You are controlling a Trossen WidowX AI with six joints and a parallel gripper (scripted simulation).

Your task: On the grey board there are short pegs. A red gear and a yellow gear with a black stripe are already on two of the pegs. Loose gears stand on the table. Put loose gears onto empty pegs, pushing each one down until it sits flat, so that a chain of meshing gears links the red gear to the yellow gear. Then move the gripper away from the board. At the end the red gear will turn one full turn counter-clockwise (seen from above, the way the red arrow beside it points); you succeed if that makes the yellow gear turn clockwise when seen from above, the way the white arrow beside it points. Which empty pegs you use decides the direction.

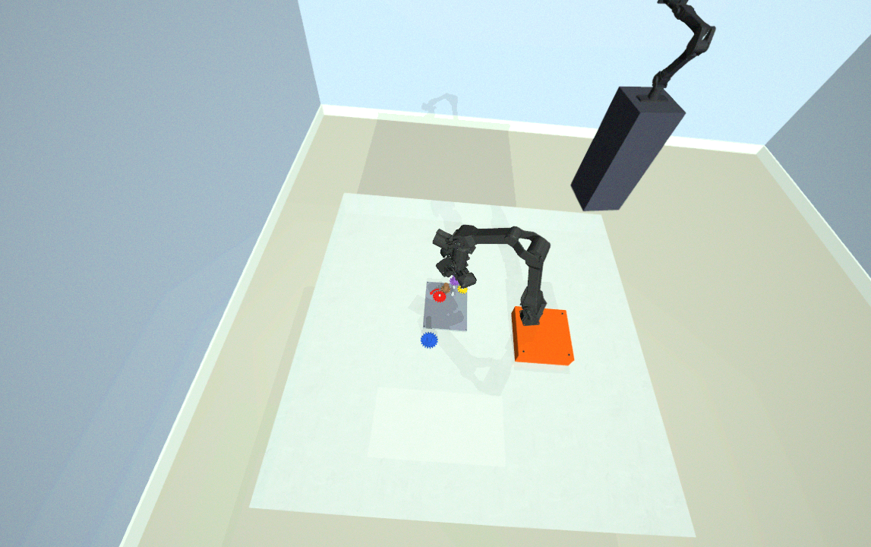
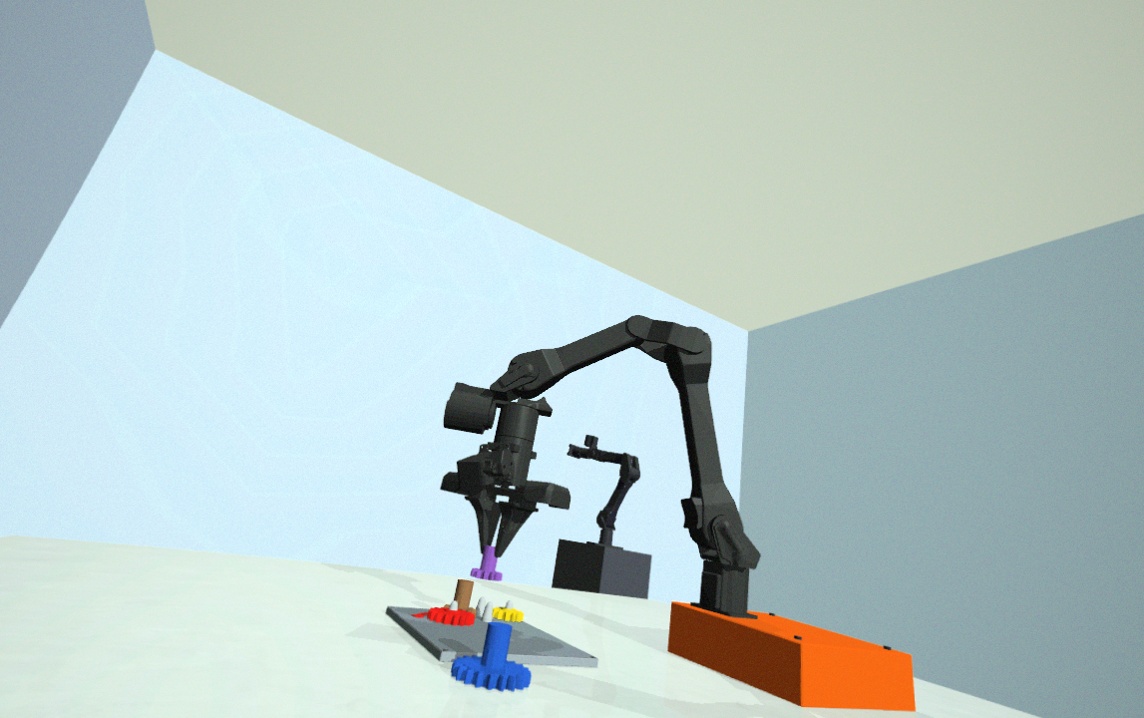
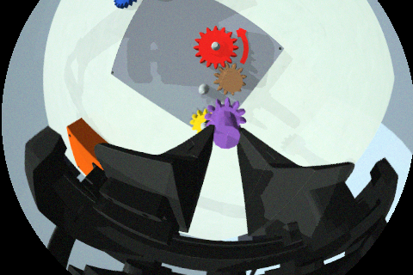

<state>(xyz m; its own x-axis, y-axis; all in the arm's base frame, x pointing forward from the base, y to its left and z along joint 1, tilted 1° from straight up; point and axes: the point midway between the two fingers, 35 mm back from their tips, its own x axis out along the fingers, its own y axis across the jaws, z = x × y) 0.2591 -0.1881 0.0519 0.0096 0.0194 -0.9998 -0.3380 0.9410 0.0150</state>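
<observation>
My gripper tip is 40 mm short of the brown gear, 10 mm to the right of it and 60 mm above it. The rest, counted from my gripper tip: yellow gear: 30 mm behind, 10 mm to the left, 60 mm below; purple gear: 10 mm below; red gear: 60 mm ahead, 40 mm to the left, 60 mm below.
</observation>
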